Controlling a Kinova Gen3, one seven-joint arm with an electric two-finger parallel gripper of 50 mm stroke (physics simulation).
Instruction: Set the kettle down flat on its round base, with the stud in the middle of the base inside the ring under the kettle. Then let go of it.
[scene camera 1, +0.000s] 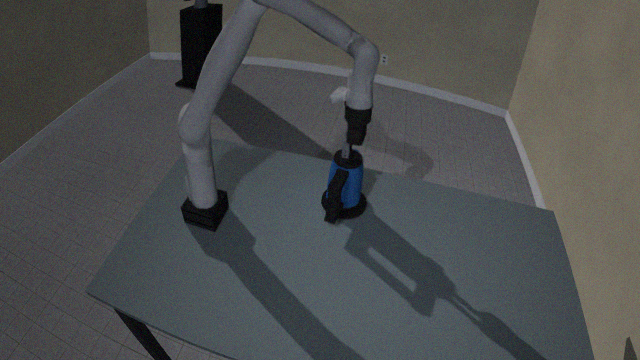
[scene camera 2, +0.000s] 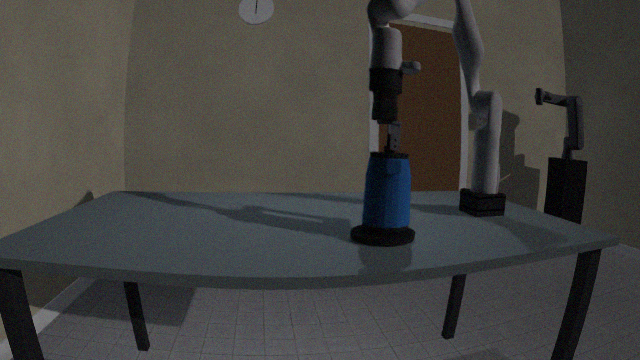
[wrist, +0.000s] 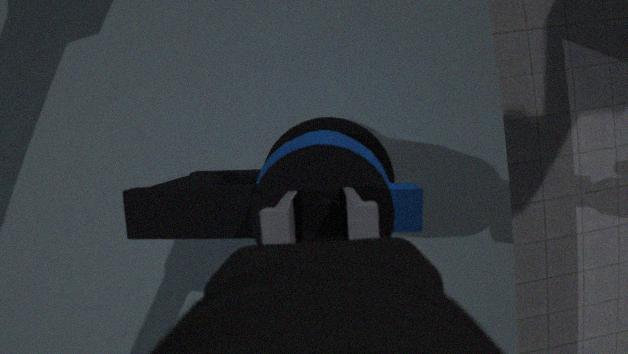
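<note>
The blue kettle (scene camera 1: 353, 186) (scene camera 2: 387, 195) (wrist: 322, 137) stands about upright over its round black base (scene camera 1: 360, 212) (scene camera 2: 382, 237) (wrist: 327, 123). Its bottom meets the top of the base in scene camera 2, with no gap showing. The base's rim shows around the kettle. The stud and the ring are hidden under the kettle, so I cannot tell whether they are engaged. The black handle (scene camera 1: 337, 186) (wrist: 192, 210) points left in the wrist view, the blue spout (wrist: 408, 207) right. My gripper (scene camera 1: 348, 151) (scene camera 2: 392, 149) (wrist: 321, 208) is shut on the black lid knob.
The base lies on the grey-blue table (scene camera 1: 280, 280) (scene camera 2: 175, 250), near the table's far edge in scene camera 1. The arm's black mount (scene camera 1: 205, 212) (scene camera 2: 482, 203) stands on the table. A black pedestal (scene camera 1: 200, 45) (scene camera 2: 565, 187) with another small arm stands beyond the table.
</note>
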